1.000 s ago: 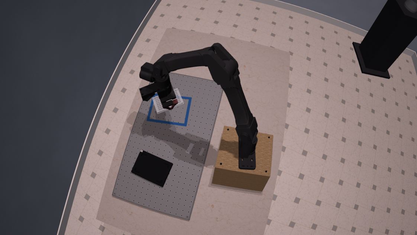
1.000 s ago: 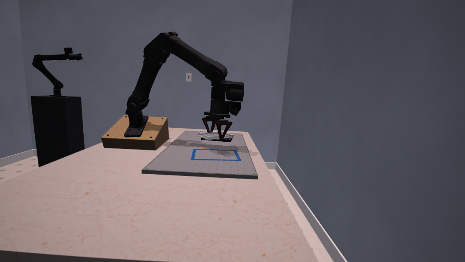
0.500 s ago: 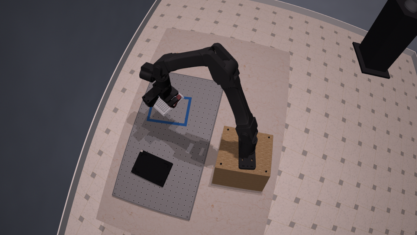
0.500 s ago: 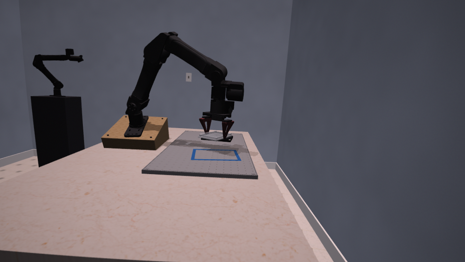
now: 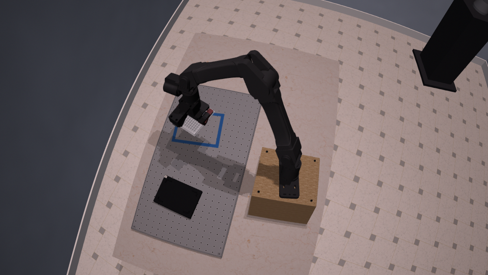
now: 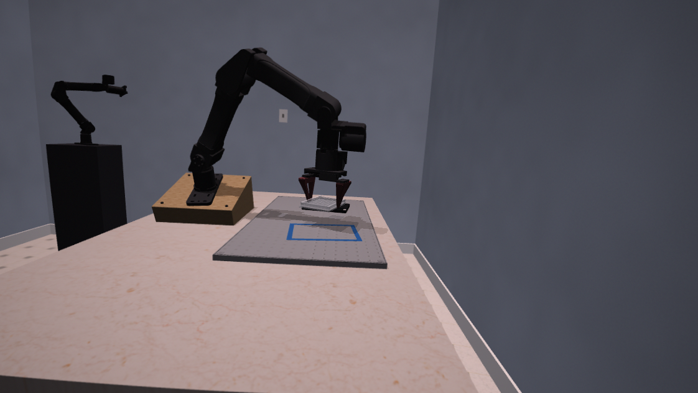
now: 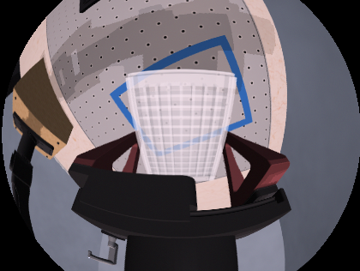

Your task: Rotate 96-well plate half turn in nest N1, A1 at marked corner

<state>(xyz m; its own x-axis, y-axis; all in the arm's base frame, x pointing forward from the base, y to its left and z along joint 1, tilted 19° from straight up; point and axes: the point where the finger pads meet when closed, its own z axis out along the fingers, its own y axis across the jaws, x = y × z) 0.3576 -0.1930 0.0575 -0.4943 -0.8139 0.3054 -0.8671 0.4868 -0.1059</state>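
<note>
My gripper is now right at the 96-well plate. Also, from my hand: black plate nest N1 (300 mm to the left, 80 mm below, 50 mm ahead); then A1 label (230 mm to the left, 100 mm ahead, 70 mm below).
</note>
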